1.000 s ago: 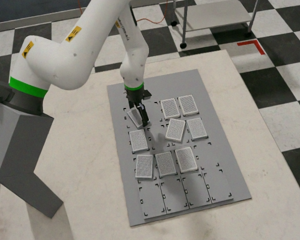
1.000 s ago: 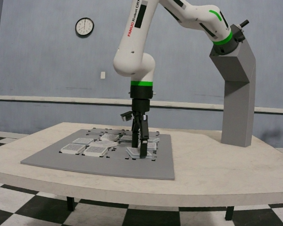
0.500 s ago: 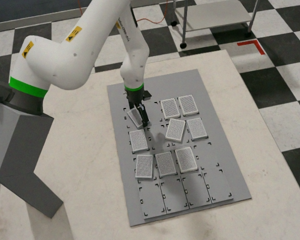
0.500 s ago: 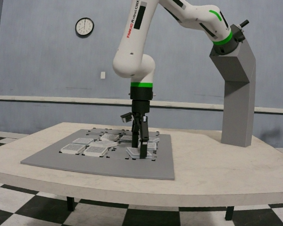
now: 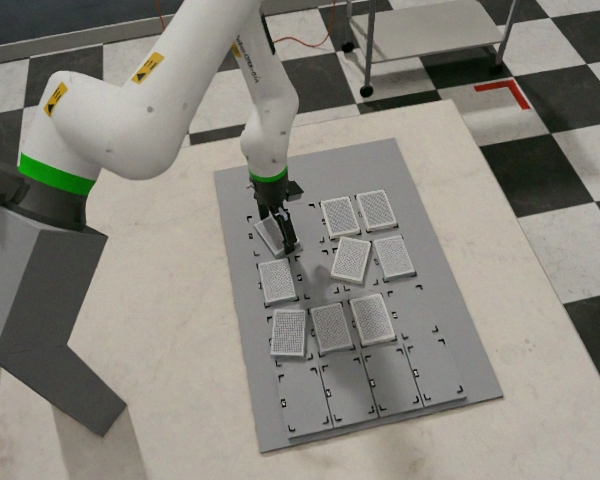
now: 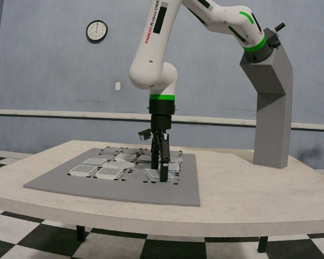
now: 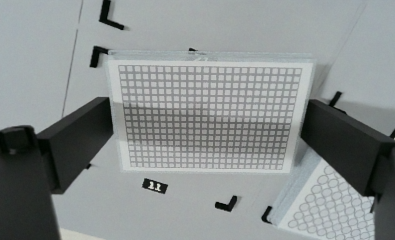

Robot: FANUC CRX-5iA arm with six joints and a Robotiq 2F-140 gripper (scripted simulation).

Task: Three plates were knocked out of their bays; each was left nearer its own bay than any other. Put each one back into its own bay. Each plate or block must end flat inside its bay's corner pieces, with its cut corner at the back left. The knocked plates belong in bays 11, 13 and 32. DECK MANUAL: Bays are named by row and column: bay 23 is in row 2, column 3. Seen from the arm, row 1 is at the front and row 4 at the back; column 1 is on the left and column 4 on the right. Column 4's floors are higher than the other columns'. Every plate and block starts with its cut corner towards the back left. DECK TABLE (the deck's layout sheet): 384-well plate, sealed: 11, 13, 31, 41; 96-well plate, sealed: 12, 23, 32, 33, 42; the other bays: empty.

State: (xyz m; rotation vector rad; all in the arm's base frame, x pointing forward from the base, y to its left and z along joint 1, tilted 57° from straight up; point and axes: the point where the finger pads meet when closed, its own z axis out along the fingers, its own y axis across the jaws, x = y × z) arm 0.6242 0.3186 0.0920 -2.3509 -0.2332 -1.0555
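My gripper is now 1 cm above the plate. From my hand the other things lie so: bay label 21 (3 cm ahead, 2 cm to the left, 2 cm below); then bay label 11 (8 cm behind, 1 cm to the left, 2 cm below).
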